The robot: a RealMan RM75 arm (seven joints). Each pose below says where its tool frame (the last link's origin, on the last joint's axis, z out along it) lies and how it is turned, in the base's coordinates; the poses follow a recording.
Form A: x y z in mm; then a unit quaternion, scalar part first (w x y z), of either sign.
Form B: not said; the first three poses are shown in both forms.
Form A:
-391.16 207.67 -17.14 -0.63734 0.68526 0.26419 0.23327
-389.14 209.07 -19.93 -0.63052 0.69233 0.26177 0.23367
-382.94 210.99 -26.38 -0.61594 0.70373 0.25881 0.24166
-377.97 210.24 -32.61 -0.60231 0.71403 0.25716 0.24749
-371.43 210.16 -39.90 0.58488 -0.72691 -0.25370 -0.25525
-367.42 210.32 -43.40 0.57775 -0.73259 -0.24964 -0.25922
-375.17 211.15 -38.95 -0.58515 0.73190 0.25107 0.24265
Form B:
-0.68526 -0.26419 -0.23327 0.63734 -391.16 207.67 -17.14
-0.69233 -0.26177 -0.23367 0.63052 -389.14 209.07 -19.93
-0.70373 -0.25881 -0.24166 0.61594 -382.94 210.99 -26.38
-0.71403 -0.25716 -0.24749 0.60231 -377.97 210.24 -32.61
-0.72691 -0.25370 -0.25525 0.58488 -371.43 210.16 -39.90
-0.73259 -0.24964 -0.25922 0.57775 -367.42 210.32 -43.40
-0.73190 -0.25107 -0.24265 0.58515 -375.17 211.15 -38.95

